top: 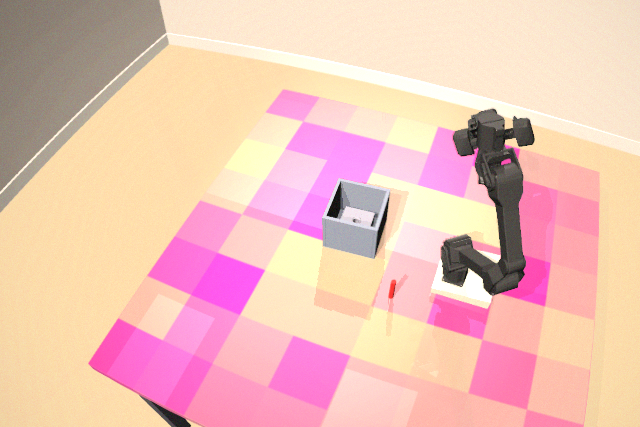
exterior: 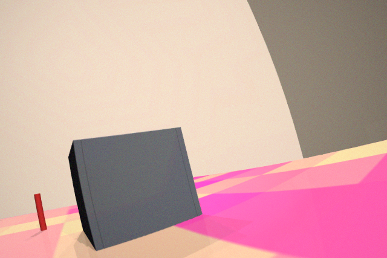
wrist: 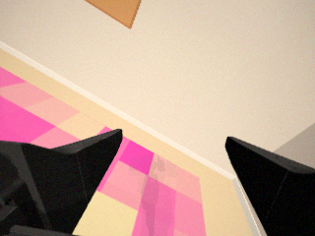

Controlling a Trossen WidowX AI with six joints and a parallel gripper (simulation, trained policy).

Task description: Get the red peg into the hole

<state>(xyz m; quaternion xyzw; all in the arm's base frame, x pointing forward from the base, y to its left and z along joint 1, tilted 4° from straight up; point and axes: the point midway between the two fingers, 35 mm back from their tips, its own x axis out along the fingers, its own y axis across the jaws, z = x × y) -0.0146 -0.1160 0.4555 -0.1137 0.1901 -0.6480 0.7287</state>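
Now: gripper tip 430 mm above the red peg, 280 mm to the right of it and 120 mm short of it. The rest, counted from my gripper tip: plate 430 mm below, 310 mm ahead, 120 mm to the left.
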